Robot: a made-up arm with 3 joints.
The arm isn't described. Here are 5 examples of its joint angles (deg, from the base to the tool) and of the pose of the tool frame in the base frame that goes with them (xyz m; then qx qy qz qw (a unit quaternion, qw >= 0)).
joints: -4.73 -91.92 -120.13
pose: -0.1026 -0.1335 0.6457 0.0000 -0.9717 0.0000 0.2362
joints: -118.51 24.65 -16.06
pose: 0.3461 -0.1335 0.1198 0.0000 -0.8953 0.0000 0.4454
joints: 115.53 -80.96 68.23
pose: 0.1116 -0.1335 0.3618 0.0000 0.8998 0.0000 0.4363
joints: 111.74 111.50 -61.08
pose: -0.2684 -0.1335 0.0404 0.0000 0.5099 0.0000 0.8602
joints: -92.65 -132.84 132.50
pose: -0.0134 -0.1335 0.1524 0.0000 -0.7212 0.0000 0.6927
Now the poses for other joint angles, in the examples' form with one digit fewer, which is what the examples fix.
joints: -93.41 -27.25 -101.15
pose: -0.216 -0.134 -0.373 0.000 0.301 0.000 0.954
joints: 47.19 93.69 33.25
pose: 0.139 -0.134 0.110 0.000 -0.641 0.000 0.767
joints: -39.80 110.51 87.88
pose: -0.175 -0.134 0.210 0.000 0.874 0.000 0.486
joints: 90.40 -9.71 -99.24
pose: 0.115 -0.134 0.711 0.000 -0.986 0.000 0.168
